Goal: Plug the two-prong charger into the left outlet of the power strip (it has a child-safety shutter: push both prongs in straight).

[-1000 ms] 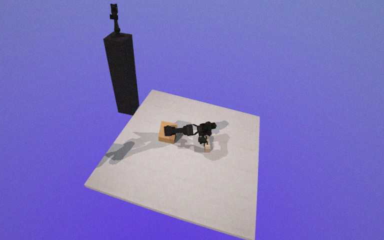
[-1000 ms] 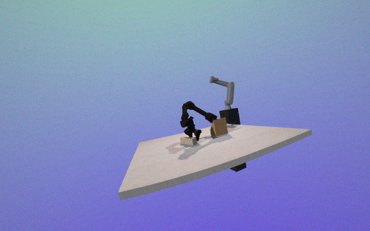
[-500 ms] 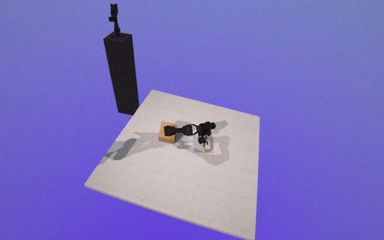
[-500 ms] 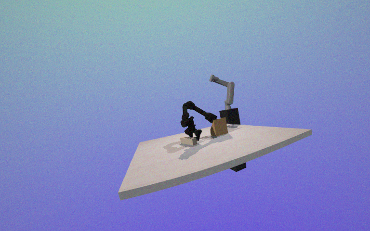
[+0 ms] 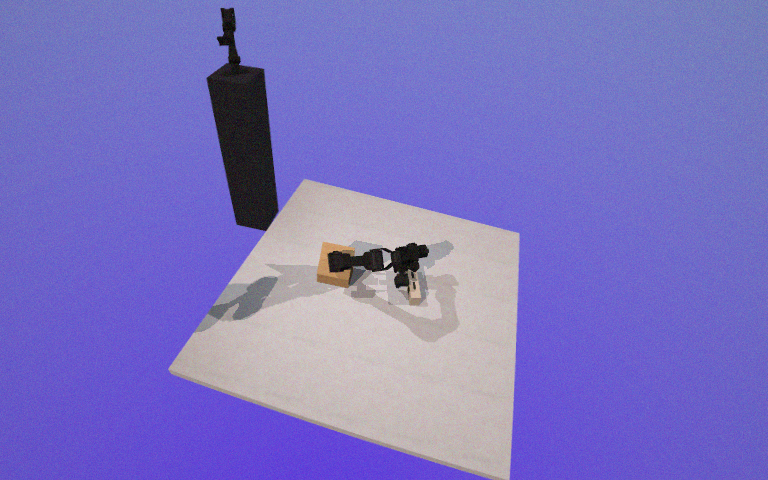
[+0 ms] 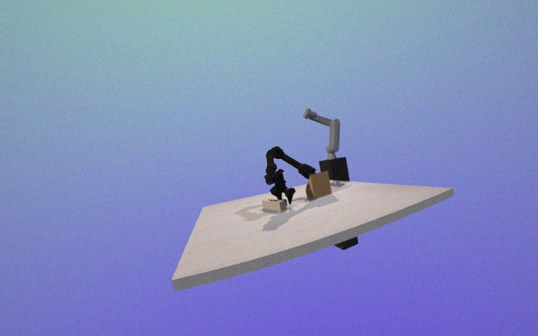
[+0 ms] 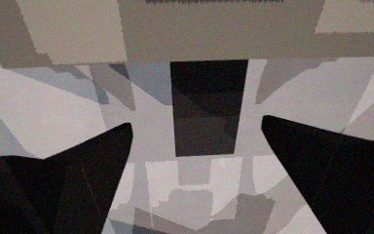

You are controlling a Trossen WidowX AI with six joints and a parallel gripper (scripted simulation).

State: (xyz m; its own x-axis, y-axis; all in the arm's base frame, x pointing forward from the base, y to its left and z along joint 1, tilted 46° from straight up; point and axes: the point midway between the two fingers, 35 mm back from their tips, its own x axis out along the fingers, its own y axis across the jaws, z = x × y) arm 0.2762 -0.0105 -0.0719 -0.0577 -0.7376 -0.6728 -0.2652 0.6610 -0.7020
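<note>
Now: gripper tip 40 mm short of the black two-prong charger, 10 mm to the right of it and 10 mm below it.
</note>
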